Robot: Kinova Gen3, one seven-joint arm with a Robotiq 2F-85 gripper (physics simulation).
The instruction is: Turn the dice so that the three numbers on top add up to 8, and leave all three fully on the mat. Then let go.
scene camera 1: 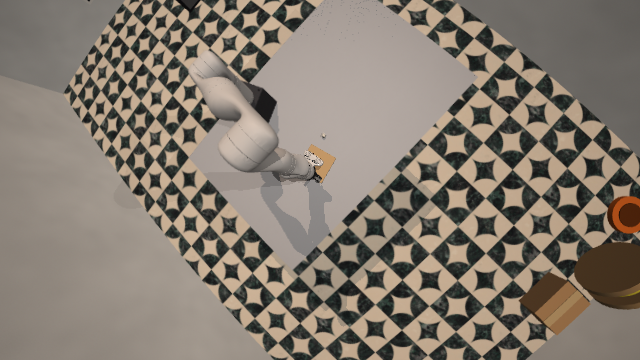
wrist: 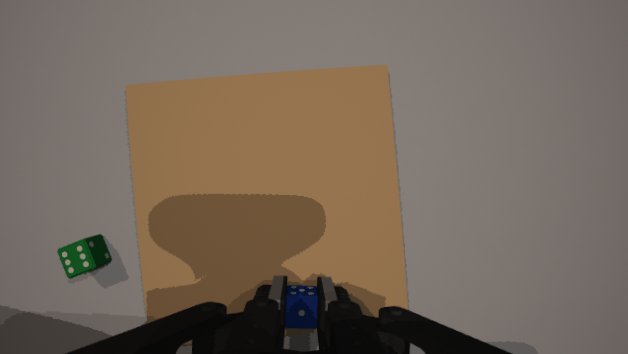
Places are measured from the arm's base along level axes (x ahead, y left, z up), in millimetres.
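Pixels of known places: gripper, between the fingertips: (wrist: 301,295).
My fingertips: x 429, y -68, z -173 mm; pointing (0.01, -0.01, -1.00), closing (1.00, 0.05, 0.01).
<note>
For each thing: its top centre in the pictures, then the offset to it from my fingertips. Level surfaces: height alone.
- blue die, centre of its top: (wrist: 301,313) dz +15, dx +0, dy -3 mm
- orange-tan mat, centre of its top: (wrist: 268,205) (scene camera 1: 316,163) dz -7, dx -21, dy +44 mm
- green die, centre of its top: (wrist: 75,259) dz +6, dx -113, dy +10 mm
- small white die, centre of its top: (scene camera 1: 323,135) dz +6, dx -81, dy +171 mm
- grey table top, height of its surface: dz -10 mm
My gripper (scene camera 1: 318,179) (wrist: 301,295) is shut on the blue die (wrist: 301,307), above the near part of the orange-tan mat (scene camera 1: 326,162) (wrist: 260,130). The blue die shows one pip on the face toward the wrist camera and several pips on the face beyond it. The green die (wrist: 84,255) lies off the mat, left of it in the wrist view, with six pips on top; it does not show in the scene view. A small white die (scene camera 1: 324,135) lies off the mat, above its upper corner in the scene view; its pips are too small to read.
The grey table top (scene camera 1: 390,95) surrounds the mat. The arm reaches in from the left in the scene view. An orange pot (scene camera 1: 614,215), a round brown table (scene camera 1: 612,267) and a brown box (scene camera 1: 555,302) stand far off at the right.
</note>
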